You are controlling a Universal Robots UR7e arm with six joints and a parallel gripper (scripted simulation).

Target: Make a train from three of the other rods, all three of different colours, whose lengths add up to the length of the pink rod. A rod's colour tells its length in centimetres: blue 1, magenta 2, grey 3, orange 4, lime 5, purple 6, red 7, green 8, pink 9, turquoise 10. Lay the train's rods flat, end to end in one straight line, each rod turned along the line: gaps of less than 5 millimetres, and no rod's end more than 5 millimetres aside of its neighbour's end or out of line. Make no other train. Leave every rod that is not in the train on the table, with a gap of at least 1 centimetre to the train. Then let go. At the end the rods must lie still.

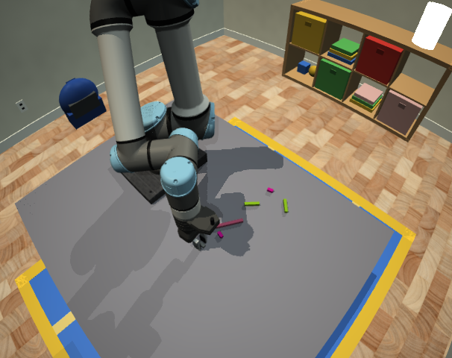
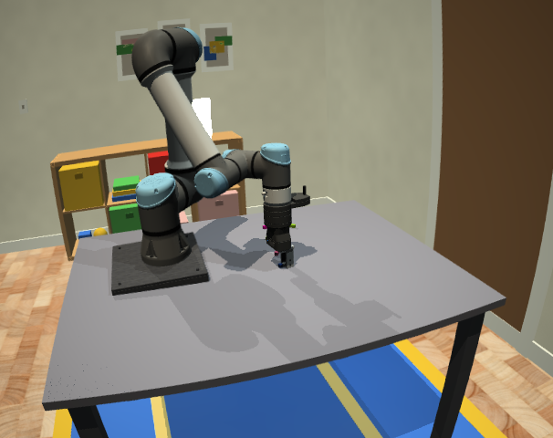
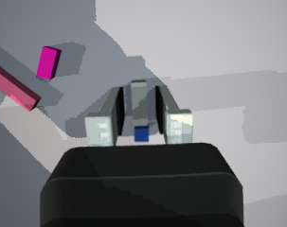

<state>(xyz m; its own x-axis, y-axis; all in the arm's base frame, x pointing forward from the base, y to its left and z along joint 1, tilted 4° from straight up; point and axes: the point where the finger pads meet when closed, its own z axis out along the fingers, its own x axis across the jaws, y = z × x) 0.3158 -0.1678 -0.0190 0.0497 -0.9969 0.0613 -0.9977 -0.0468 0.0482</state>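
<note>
Right now the grey rod is 10 mm below my hand. Round my hand: lime rod: 280 mm to the left, 140 mm ahead, 10 mm below; blue rod: 20 mm behind, 10 mm below; pink rod: 110 mm to the left, 30 mm ahead, 10 mm below.
</note>
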